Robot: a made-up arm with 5 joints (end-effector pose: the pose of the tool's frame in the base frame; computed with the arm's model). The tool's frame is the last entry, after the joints. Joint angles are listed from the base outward.
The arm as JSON. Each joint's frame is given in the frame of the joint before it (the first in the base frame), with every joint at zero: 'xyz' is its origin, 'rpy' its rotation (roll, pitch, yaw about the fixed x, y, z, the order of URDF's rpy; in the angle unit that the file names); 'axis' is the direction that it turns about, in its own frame. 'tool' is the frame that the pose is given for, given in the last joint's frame.
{
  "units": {
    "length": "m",
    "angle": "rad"
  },
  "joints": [
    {
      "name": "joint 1",
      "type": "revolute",
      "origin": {
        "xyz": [
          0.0,
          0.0,
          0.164
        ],
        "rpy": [
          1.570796,
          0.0,
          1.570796
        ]
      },
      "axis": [
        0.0,
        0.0,
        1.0
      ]
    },
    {
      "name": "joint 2",
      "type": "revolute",
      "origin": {
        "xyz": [
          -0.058,
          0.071,
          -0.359
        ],
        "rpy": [
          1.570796,
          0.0,
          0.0
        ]
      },
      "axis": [
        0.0,
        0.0,
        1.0
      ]
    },
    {
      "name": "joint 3",
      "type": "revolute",
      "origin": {
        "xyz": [
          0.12,
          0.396,
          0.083
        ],
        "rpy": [
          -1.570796,
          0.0,
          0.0
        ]
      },
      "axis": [
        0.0,
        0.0,
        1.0
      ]
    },
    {
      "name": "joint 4",
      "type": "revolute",
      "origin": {
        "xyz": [
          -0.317,
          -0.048,
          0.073
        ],
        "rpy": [
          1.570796,
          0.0,
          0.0
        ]
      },
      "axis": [
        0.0,
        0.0,
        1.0
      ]
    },
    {
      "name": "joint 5",
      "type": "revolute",
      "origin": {
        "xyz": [
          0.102,
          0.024,
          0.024
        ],
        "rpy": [
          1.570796,
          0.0,
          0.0
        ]
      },
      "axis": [
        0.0,
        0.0,
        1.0
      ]
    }
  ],
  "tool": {
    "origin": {
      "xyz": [
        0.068,
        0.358,
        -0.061
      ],
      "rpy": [
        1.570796,
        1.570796,
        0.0
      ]
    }
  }
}
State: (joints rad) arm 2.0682 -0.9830 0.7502 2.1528 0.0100
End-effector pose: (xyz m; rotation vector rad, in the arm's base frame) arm -0.1000 0.3629 0.8662 1.6837 1.5908 0.1400
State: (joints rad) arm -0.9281 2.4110 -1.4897 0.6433 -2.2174
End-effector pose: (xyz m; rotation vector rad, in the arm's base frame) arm -0.7070 -0.3956 0.8497 -0.8679 -1.9681 -1.3986
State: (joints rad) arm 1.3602 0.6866 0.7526 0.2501 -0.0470
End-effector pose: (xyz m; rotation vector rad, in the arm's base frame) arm 0.2913 0.3778 -0.1287 2.0496 0.4887 -0.9638
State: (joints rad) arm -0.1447 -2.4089 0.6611 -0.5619 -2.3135
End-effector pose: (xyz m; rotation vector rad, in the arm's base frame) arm -0.6237 0.2230 0.2943 -0.4716 -2.8235 -0.2081
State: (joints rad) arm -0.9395 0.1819 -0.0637 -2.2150 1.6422
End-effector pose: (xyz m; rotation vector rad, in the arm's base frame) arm 0.2601 -0.1864 0.2154 -1.4747 -0.7671 2.3425
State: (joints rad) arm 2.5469 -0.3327 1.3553 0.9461 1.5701
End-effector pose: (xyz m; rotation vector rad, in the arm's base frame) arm -0.1115 0.1690 0.7321 1.9873 0.0814 1.1048
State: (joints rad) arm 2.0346 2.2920 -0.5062 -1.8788 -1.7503
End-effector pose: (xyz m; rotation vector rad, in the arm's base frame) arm -0.5050 -0.2141 0.1029 -2.1591 -0.6124 0.4160
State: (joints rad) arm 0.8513 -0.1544 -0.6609 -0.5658 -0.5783
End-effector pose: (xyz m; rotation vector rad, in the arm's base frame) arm -0.0028 0.1767 -0.0794 0.7101 0.0424 0.7078
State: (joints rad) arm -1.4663 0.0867 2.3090 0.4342 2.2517
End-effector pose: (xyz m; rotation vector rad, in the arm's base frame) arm 0.1294 -0.4517 -0.2030 -1.3769 0.4059 -0.0779
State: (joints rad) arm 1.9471 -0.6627 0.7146 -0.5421 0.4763
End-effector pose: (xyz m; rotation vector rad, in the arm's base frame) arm -0.0473 0.3185 0.7464 2.0235 -1.2754 0.5374
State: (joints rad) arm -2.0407 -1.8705 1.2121 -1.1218 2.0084
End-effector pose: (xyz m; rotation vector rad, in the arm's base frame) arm -0.5564 -0.5898 -0.2624 -0.7109 0.5478 2.0183
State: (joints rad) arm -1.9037 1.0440 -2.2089 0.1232 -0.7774
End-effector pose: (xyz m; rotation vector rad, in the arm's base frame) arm -0.1829 0.3054 0.7491 2.5774 0.4428 1.3018
